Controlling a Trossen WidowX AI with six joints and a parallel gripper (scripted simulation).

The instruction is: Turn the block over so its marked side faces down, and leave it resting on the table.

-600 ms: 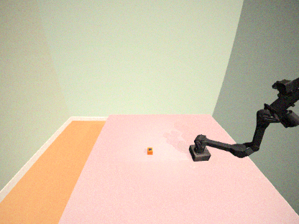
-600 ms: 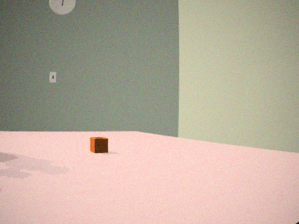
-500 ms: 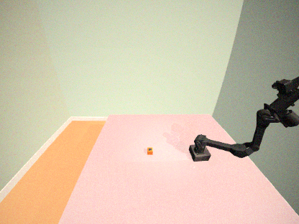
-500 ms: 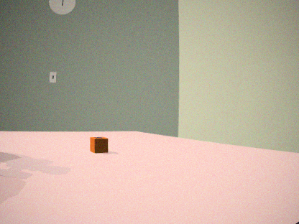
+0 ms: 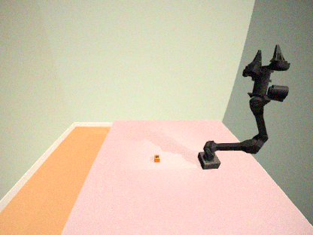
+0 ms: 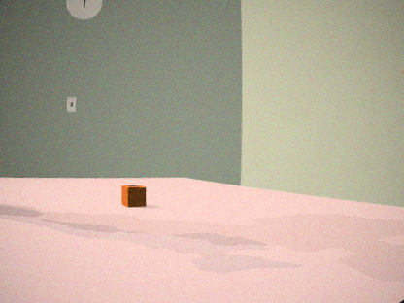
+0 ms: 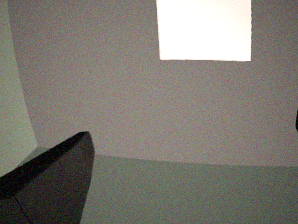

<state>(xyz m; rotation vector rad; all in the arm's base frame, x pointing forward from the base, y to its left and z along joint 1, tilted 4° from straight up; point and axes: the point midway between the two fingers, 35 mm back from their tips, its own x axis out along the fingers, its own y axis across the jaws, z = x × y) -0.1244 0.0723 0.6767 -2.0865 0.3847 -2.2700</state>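
The orange block lies 45 cm ahead of my gripper tip, 14 cm to the right of it and 75 cm below it.
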